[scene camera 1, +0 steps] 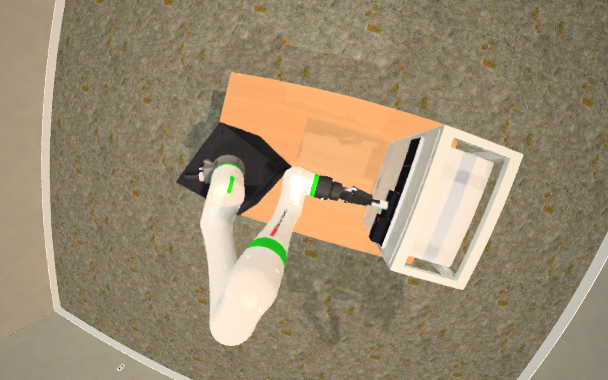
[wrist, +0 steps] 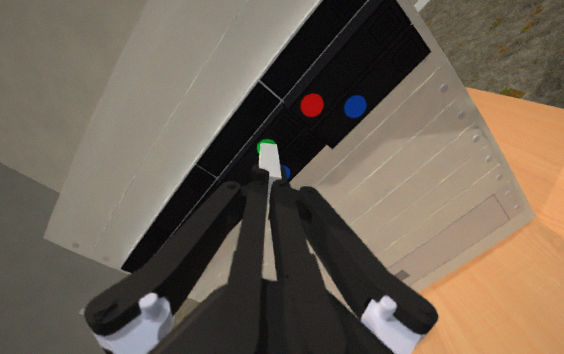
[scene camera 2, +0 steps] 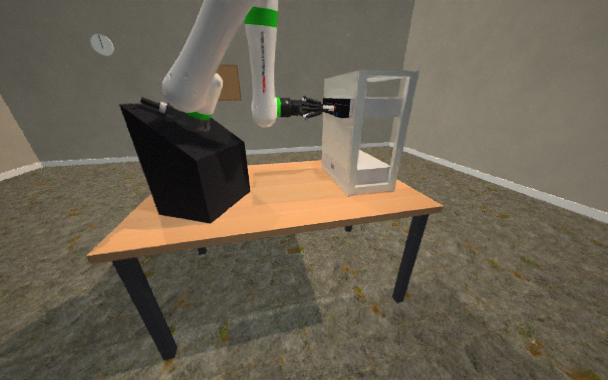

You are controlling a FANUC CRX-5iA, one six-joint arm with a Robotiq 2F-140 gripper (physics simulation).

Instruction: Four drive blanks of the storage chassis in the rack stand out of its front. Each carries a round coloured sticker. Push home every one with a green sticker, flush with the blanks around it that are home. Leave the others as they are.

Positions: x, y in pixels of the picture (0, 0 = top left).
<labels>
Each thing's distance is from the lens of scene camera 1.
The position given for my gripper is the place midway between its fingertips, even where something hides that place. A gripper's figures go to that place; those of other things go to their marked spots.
my gripper [scene camera 1: 386, 205]: 0.83 m
rack [scene camera 1: 439, 187]: 0.85 m
</labels>
